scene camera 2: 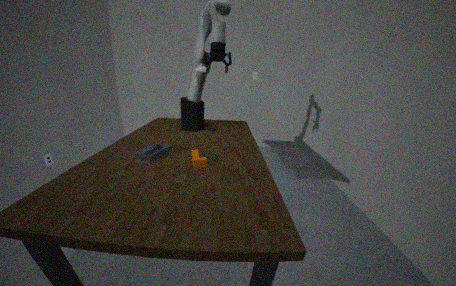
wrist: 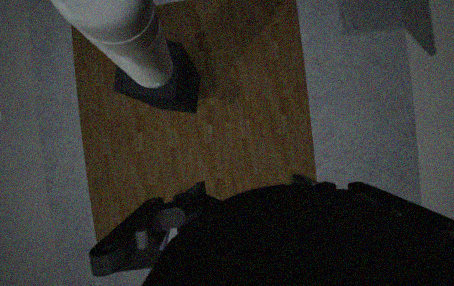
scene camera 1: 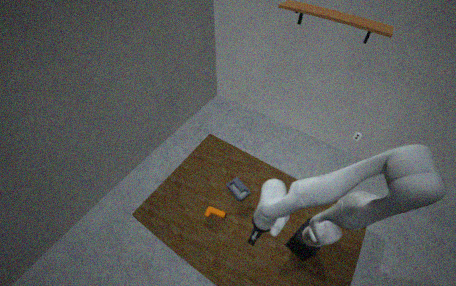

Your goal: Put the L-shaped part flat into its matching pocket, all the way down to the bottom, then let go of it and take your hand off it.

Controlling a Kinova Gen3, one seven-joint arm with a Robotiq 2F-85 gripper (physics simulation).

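Frame: origin at the arm's base, x ahead, y left, z up, level; centimetres.
Seen in the pictures: gripper, fingertip midpoint: [scene camera 2: 217, 73] [wrist: 248, 188]; arm's base, origin of the base link: [scene camera 2: 193, 100] [wrist: 151, 66].
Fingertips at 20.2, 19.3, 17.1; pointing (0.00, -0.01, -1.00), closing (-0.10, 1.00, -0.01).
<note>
Offsets run from my fingertips to a thing's top centre, as dx, dy, dz. Level surfaces: height alone.
The orange L-shaped part {+27.9, -2.2, -34.7} [scene camera 1: 216, 212] [scene camera 2: 200, 162] lies flat on the wooden table, beside and apart from the pocket block. The grey-blue block {+28.1, -23.8, -34.0} [scene camera 1: 234, 180] [scene camera 2: 141, 156] rests on the table with its L-shaped pocket facing up, and no part shows in it. My gripper [scene camera 1: 253, 239] [scene camera 2: 217, 66] [wrist: 248, 188] is open and empty, high above the table, toward the arm's base and well away from part and block. Neither the part nor the block shows in the wrist view.
The arm's dark base [scene camera 1: 304, 245] [scene camera 2: 192, 115] [wrist: 182, 92] stands on the wooden table {dz -37.7} [scene camera 1: 175, 205] [scene camera 2: 150, 215] [wrist: 240, 135]. A wooden shelf [scene camera 1: 335, 16] is fixed high on the wall. The arm's upper links reach in from the right in scene camera 1.
</note>
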